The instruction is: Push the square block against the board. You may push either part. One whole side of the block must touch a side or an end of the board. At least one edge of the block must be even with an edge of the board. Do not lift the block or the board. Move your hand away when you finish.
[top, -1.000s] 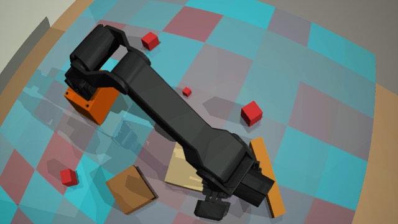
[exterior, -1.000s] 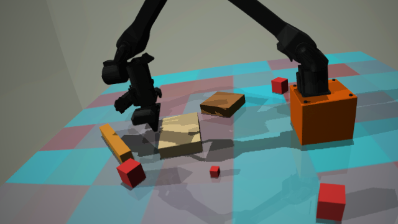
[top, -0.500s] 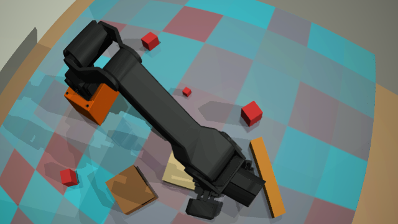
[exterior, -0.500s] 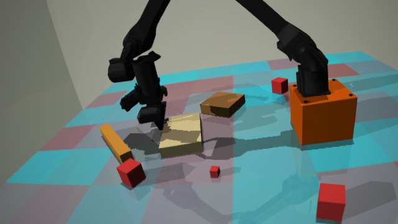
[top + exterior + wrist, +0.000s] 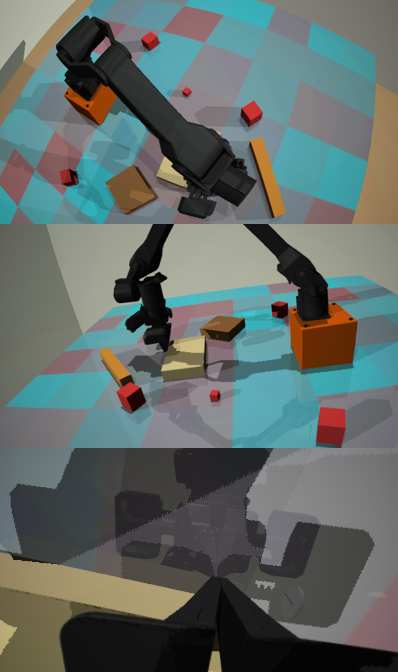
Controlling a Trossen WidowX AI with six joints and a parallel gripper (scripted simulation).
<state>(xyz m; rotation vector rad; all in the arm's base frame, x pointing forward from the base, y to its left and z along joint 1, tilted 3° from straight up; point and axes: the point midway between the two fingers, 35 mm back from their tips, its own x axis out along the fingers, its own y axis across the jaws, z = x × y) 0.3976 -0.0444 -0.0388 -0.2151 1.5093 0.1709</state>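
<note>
Right now my gripper tip is 150 mm past the brown square block, 120 mm to the left of it and 10 mm below it. From my gripper tip the other things lie so: board (70 mm behind, 40 mm to the left, 10 mm above); long orange bar (130 mm ahead, 80 mm to the left, 10 mm above).
</note>
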